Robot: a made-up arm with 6 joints.
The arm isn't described. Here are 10 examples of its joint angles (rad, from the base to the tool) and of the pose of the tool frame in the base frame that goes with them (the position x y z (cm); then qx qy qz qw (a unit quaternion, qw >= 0)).
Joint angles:
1: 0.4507 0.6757 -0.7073 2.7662 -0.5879 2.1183
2: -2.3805 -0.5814 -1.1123 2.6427 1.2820 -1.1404
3: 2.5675 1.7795 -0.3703 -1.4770 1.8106 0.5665
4: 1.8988 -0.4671 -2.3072 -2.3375 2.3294 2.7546
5: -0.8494 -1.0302 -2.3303 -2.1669 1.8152 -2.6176
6: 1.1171 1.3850 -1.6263 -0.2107 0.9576 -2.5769
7: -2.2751 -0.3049 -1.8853 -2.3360 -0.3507 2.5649
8: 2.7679 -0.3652 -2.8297 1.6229 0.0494 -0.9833
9: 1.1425 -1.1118 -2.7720 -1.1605 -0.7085 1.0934
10: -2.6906 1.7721 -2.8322 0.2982 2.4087 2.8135
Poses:
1: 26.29 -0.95 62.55 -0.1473 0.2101 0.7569 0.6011
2: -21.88 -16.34 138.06 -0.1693 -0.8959 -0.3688 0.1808
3: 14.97 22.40 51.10 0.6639 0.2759 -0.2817 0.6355
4: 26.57 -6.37 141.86 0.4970 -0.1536 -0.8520 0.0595
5: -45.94 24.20 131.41 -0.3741 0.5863 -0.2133 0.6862
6: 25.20 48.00 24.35 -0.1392 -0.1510 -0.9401 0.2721
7: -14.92 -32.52 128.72 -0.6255 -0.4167 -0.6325 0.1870
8: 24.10 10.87 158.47 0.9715 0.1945 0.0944 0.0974
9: -42.20 -40.52 113.64 -0.4512 0.7768 0.0693 0.4339
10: -41.10 -24.19 33.11 -0.1946 -0.6074 0.1632 0.7527
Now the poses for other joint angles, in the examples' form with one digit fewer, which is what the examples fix.
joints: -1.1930 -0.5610 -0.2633 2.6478 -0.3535 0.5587
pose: -11.5 -15.0 77.2 -0.335 0.125 0.722 0.593
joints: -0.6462 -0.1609 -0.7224 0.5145 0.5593 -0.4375
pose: 45.0 -27.1 90.6 -0.033 -0.090 -0.373 0.923
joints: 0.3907 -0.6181 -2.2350 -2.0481 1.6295 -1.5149
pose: 0.7 -22.0 149.2 -0.822 0.107 -0.054 0.556
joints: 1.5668 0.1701 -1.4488 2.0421 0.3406 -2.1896
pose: 11.6 69.8 103.6 0.420 -0.427 0.568 0.565
